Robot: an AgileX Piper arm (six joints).
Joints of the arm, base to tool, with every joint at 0 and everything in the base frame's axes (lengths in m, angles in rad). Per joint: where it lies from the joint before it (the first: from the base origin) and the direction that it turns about. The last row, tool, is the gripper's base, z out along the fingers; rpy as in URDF.
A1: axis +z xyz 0 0 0.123
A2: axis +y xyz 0 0 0
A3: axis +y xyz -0.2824 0 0.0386
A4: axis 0.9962 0 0.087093 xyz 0.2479 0 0.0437
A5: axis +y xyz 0 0 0
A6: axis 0.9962 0 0.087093 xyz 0.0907 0 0.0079
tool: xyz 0 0 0 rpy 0 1.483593 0
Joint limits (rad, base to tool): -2.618..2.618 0..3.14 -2.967..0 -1.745..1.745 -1.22..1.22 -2.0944..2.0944
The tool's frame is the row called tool.
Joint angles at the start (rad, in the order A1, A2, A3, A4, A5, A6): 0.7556, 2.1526, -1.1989, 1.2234, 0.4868, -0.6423
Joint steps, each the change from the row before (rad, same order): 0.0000, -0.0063, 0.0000, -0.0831, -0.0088, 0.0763; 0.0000, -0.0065, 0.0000, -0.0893, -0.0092, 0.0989; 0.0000, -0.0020, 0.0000, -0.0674, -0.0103, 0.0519; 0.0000, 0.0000, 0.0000, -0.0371, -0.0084, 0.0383; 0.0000, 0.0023, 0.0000, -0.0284, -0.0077, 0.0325; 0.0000, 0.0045, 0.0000, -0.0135, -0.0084, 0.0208
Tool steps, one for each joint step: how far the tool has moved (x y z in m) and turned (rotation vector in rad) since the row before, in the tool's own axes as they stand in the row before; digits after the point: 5 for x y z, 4 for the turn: 0.00056, -0.00179, -0.00196, 0.0338, 0.0098, 0.0000; 0.00035, -0.00210, -0.00208, 0.0369, 0.0070, 0.0168; 0.00008, -0.00244, -0.00068, 0.0307, 0.0020, -0.0091; -0.00013, -0.00166, -0.00002, 0.0183, -0.0015, 0.0050; 0.00001, -0.00177, 0.00074, 0.0153, -0.0010, 0.0077; -0.00002, -0.00167, 0.00147, 0.0103, -0.0024, 0.0101
